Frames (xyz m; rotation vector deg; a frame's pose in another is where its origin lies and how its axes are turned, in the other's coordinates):
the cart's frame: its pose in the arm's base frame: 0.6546 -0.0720 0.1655 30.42 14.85 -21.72
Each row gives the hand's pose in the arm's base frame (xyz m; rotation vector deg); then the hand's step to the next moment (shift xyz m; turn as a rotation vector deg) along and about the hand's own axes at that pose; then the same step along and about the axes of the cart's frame.
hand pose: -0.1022 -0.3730 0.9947 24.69 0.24 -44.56
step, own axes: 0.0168 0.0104 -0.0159 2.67 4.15 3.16
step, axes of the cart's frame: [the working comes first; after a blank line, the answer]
step, axes of the arm's base frame: 0.0216 0.0012 -0.0133 4.25 -0.39 4.01

0.0235 0.0040 -0.0087 2.59 3.22 4.15
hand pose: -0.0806 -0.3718 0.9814 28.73 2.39 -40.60
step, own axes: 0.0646 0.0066 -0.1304 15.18 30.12 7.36
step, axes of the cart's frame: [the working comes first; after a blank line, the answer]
step, axes of the arm's base frame: 0.0705 0.0239 -0.1252 29.68 6.82 16.25

0.0985 -0.0070 -0.1071 19.31 24.91 14.09
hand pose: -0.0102 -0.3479 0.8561 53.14 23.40 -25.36
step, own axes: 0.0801 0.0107 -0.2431 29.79 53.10 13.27
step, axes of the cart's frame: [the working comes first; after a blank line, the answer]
step, axes of the arm's base frame: 0.0374 0.1927 -0.1646 54.91 11.21 27.25

0.0343 0.0962 -0.2349 37.06 43.71 24.47
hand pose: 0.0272 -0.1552 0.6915 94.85 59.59 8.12
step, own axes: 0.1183 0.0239 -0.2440 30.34 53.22 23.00
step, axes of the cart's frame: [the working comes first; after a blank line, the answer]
step, axes of the arm's base frame: -0.0557 0.2590 0.0627 60.91 4.50 23.50

-0.1442 0.2107 -0.0944 45.60 39.21 25.79
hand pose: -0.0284 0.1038 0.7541 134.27 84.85 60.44
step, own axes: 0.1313 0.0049 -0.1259 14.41 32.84 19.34
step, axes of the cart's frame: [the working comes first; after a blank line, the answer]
step, axes of the arm's base frame: -0.0443 0.0815 0.1565 39.81 0.24 8.70

-0.1153 0.1156 0.0804 32.80 20.53 12.76
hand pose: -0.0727 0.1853 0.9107 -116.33 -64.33 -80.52
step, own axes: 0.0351 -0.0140 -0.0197 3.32 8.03 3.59
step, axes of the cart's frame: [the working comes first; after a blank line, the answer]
step, axes of the arm's base frame: -0.0169 0.0071 0.0385 9.05 -0.84 2.39

-0.0301 0.0157 0.0258 7.57 4.14 3.73
